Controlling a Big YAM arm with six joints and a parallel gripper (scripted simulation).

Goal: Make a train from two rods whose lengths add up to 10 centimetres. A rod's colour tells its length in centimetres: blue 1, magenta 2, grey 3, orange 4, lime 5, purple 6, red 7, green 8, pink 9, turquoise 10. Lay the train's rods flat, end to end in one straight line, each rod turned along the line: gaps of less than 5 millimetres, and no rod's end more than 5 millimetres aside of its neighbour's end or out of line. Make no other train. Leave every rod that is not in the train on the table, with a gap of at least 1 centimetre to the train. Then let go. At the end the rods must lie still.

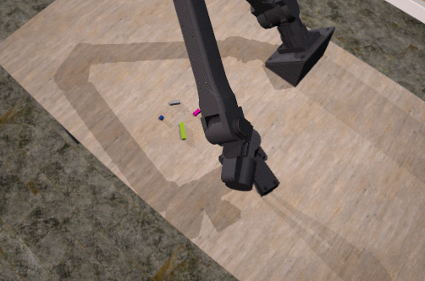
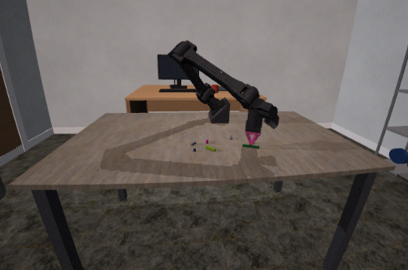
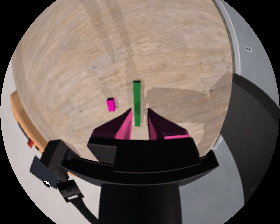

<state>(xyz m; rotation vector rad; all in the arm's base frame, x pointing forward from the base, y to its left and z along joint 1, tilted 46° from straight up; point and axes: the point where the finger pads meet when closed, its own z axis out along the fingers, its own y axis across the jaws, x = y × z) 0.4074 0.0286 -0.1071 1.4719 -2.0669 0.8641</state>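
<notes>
My hand is 2 cm above the green rod. Also, from my hand: blue rod (27 cm to the right, 2 cm below, 2 cm ahead); lime rod (20 cm to the right, 2 cm below, 1 cm ahead).
</notes>
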